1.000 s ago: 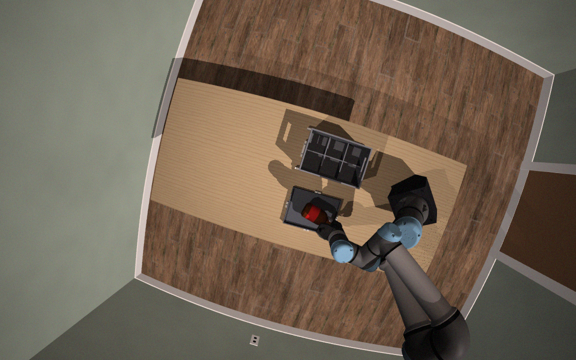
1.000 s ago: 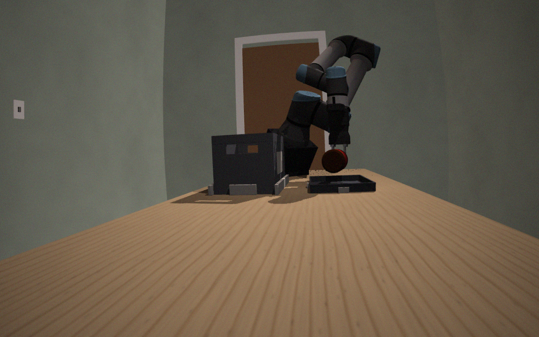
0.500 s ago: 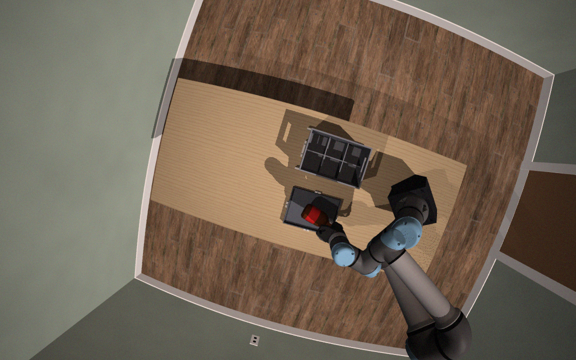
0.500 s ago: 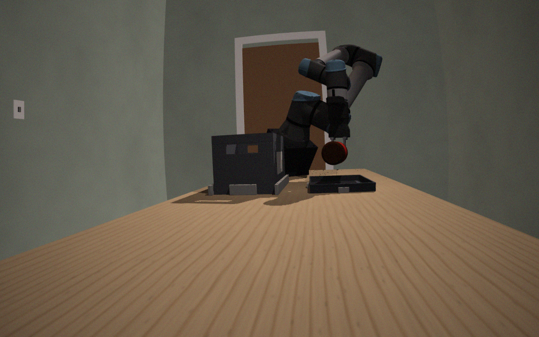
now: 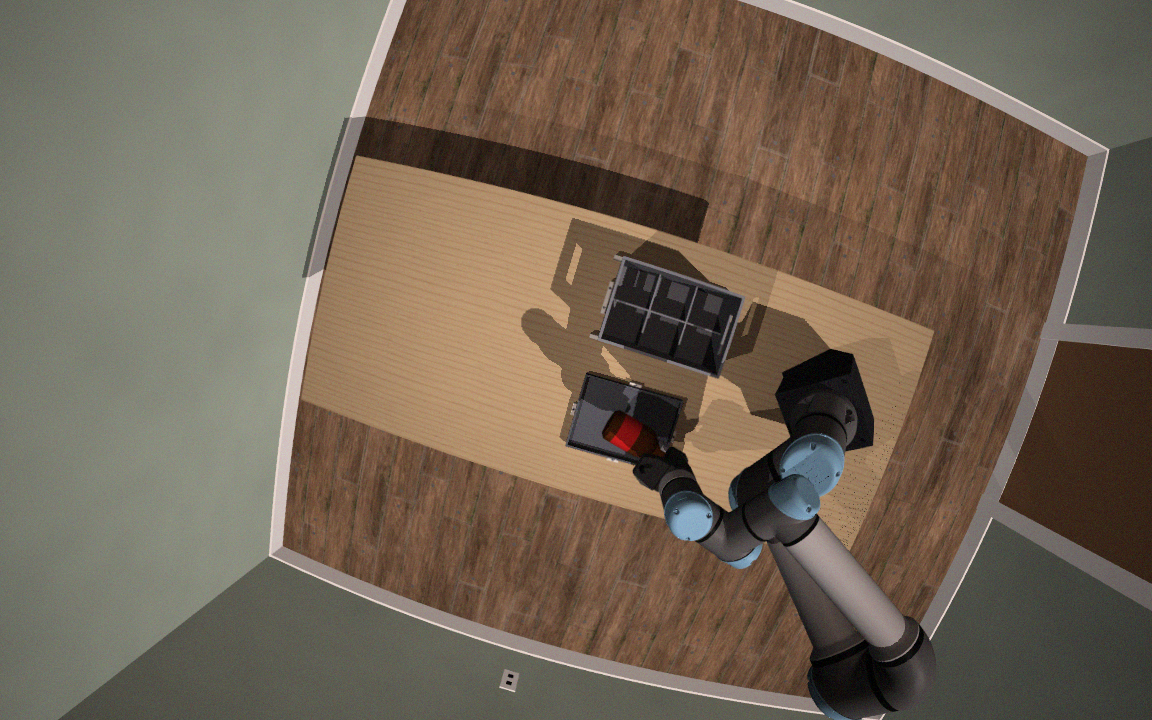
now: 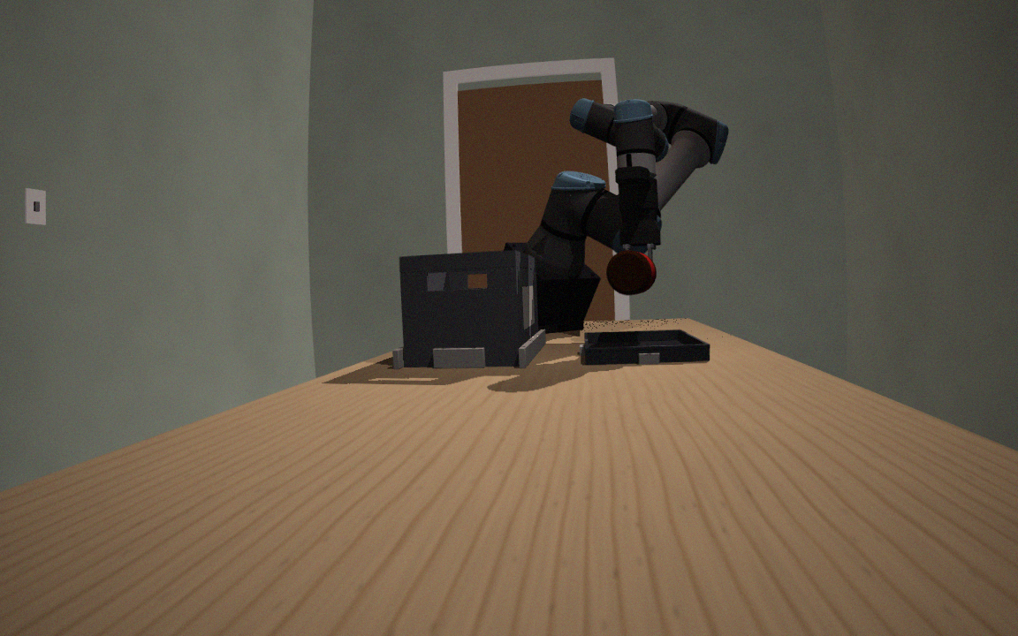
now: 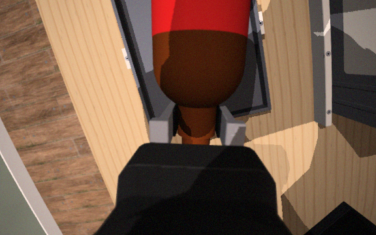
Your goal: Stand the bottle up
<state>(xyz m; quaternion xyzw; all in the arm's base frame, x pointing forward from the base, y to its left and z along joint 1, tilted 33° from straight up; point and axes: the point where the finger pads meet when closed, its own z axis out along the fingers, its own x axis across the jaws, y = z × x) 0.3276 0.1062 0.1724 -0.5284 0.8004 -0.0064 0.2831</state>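
Now: the bottle 50 mm ahead of my hand, 20 mm to the right of it and 10 mm below it. From my hand the other things lie so: dark crate 300 mm to the right, 60 mm below, 40 mm ahead; then dark tray 130 mm below, 80 mm ahead, 20 mm to the right.
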